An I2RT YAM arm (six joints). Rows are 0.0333 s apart.
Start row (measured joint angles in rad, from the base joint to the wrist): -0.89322, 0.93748, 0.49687, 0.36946, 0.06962, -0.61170
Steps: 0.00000, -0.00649, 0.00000, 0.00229, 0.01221, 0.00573; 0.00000, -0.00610, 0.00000, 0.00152, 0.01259, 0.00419; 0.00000, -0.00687, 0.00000, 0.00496, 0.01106, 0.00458; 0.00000, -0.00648, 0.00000, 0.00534, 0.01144, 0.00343; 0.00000, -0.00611, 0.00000, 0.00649, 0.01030, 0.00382; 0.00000, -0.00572, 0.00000, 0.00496, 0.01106, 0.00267; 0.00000, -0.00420, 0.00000, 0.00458, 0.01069, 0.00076; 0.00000, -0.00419, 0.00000, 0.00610, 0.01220, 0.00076; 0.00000, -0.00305, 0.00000, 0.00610, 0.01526, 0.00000; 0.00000, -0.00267, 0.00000, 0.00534, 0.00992, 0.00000; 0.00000, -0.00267, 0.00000, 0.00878, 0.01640, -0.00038; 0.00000, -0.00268, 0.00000, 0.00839, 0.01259, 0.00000; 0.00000, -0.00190, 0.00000, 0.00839, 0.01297, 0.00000; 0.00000, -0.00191, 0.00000, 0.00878, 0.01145, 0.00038; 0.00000, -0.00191, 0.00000, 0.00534, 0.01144, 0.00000; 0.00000, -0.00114, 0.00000, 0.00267, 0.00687, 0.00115; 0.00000, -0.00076, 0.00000, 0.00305, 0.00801, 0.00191
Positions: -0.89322, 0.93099, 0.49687, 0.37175, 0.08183, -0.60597; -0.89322, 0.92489, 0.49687, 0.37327, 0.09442, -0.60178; -0.89322, 0.91802, 0.49687, 0.37823, 0.10548, -0.59720; -0.89322, 0.91154, 0.49687, 0.38357, 0.11692, -0.59377; -0.89322, 0.90543, 0.49687, 0.39006, 0.12722, -0.58995; -0.89322, 0.89971, 0.49687, 0.39502, 0.13828, -0.58728; -0.89322, 0.89551, 0.49687, 0.39960, 0.14897, -0.58652; -0.89322, 0.89132, 0.49687, 0.40570, 0.16117, -0.58576; -0.89322, 0.88827, 0.49687, 0.41180, 0.17643, -0.58576; -0.89322, 0.88560, 0.49687, 0.41714, 0.18635, -0.58576; -0.89322, 0.88293, 0.49687, 0.42592, 0.20275, -0.58614; -0.89322, 0.88025, 0.49687, 0.43431, 0.21534, -0.58614; -0.89322, 0.87835, 0.49687, 0.44270, 0.22831, -0.58614; -0.89322, 0.87644, 0.49687, 0.45148, 0.23976, -0.58576; -0.89322, 0.87453, 0.49687, 0.45682, 0.25120, -0.58576; -0.89322, 0.87339, 0.49687, 0.45949, 0.25807, -0.58461; -0.89322, 0.87263, 0.49687, 0.46254, 0.26608, -0.58270
